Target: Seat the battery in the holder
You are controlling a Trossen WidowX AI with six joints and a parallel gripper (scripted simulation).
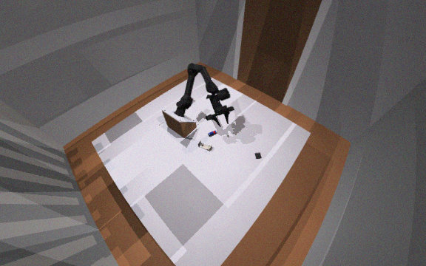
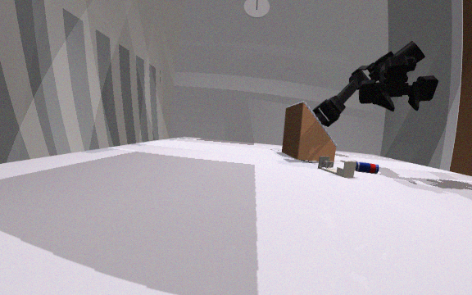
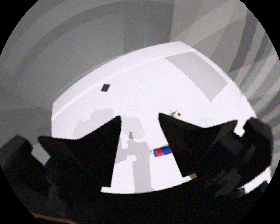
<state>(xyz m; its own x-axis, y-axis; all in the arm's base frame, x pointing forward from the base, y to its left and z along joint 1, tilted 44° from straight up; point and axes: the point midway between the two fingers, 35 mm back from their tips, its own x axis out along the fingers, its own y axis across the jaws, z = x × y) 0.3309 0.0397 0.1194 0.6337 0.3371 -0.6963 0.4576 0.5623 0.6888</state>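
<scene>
Right now the battery is 160 mm below my gripper tip, 100 mm behind it and 10 mm to the right of it.
</scene>
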